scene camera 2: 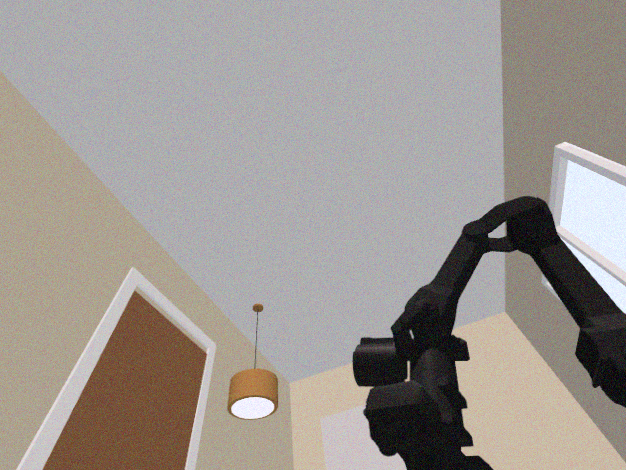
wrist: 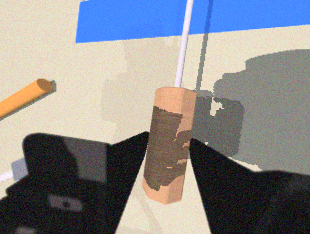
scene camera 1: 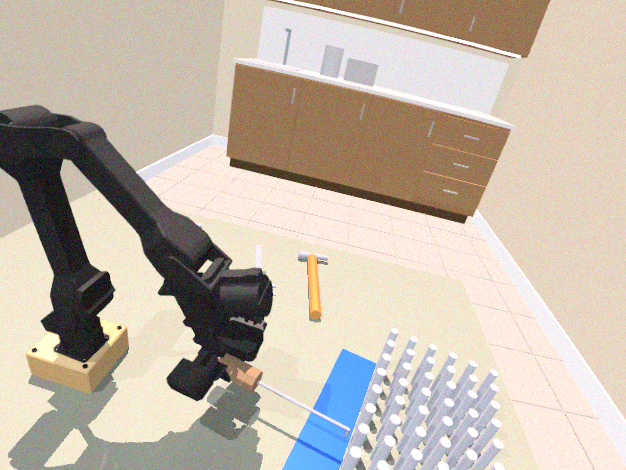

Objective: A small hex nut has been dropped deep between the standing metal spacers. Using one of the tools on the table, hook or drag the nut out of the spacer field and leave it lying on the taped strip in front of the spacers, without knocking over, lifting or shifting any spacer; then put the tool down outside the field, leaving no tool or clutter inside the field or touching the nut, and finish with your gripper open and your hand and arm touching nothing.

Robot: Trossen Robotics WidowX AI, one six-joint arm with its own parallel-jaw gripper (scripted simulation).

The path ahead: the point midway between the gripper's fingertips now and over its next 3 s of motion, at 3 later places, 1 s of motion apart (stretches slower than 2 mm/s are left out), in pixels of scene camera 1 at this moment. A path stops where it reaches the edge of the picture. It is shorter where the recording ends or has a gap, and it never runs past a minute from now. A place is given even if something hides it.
My gripper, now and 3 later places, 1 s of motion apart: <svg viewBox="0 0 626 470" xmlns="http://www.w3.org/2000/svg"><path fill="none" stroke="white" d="M235 370L233 382L241 386L252 392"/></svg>
